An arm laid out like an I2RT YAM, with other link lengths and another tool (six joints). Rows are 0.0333 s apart.
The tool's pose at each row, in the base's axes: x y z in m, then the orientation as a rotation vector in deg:
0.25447, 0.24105, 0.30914, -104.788, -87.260, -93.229
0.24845, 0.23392, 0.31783, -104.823, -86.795, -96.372
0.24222, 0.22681, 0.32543, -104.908, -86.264, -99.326
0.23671, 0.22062, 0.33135, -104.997, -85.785, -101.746
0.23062, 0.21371, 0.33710, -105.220, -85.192, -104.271
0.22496, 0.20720, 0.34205, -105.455, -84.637, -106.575
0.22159, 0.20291, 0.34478, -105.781, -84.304, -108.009
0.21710, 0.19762, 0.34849, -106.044, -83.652, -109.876
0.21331, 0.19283, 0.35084, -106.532, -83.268, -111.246
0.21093, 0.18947, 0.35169, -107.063, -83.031, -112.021
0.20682, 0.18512, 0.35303, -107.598, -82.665, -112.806
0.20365, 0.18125, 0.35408, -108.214, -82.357, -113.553
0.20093, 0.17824, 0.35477, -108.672, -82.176, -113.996
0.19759, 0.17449, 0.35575, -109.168, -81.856, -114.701
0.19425, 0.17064, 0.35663, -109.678, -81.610, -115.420
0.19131, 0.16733, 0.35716, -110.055, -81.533, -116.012
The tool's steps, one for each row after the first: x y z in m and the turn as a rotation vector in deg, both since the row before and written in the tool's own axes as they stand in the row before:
0.00468, 0.00183, -0.01172, -2.215, 0.619, -0.874
0.00391, 0.00169, -0.01136, -2.120, 0.536, -0.778
0.00291, 0.00149, -0.00964, -1.753, 0.411, -0.624
0.00258, 0.00165, -0.01042, -1.897, 0.338, -0.606
0.00207, 0.00172, -0.00957, -1.747, 0.266, -0.561
0.00086, 0.00131, -0.00590, -1.158, 0.026, -0.373
0.00141, 0.00173, -0.00755, -1.471, 0.191, -0.338
0.00040, 0.00138, -0.00639, -1.182, -0.099, -0.338
-0.00046, 0.00080, -0.00410, -0.769, -0.232, -0.198
-0.00016, 0.00059, -0.00610, -0.794, -0.204, -0.118
-0.00040, 0.00082, -0.00503, -0.790, -0.280, -0.152
-0.00037, 0.00047, -0.00407, -0.503, -0.232, -0.101
-0.00040, 0.00072, -0.00505, -0.716, -0.201, -0.122
-0.00055, 0.00078, -0.00508, -0.720, -0.227, -0.183
-0.00066, 0.00056, -0.00437, -0.559, -0.185, -0.235

